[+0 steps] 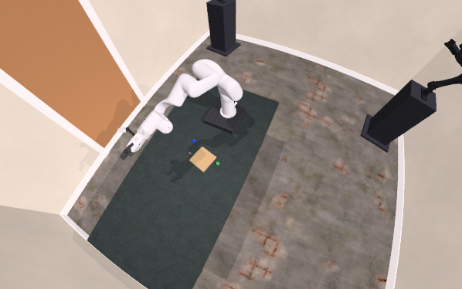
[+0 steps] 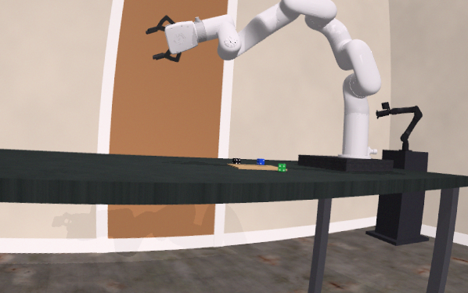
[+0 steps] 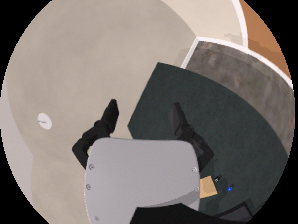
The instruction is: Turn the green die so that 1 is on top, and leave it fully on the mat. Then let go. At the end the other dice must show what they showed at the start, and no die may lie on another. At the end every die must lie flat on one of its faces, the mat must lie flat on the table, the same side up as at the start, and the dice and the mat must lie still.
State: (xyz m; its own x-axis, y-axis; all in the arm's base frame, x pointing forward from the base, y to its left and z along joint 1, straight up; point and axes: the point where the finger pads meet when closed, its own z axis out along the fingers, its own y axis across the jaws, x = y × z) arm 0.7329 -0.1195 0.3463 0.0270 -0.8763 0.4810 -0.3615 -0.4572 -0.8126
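Right now the blue die is 39 cm behind my hand, 37 cm below it and 6 cm to the left of it. Round my hand: tan mat 38 cm below, 32 cm behind, 20 cm to the left; then green die 37 cm below, 35 cm behind, 31 cm to the left; then black die 37 cm below, 29 cm behind, 10 cm to the left.
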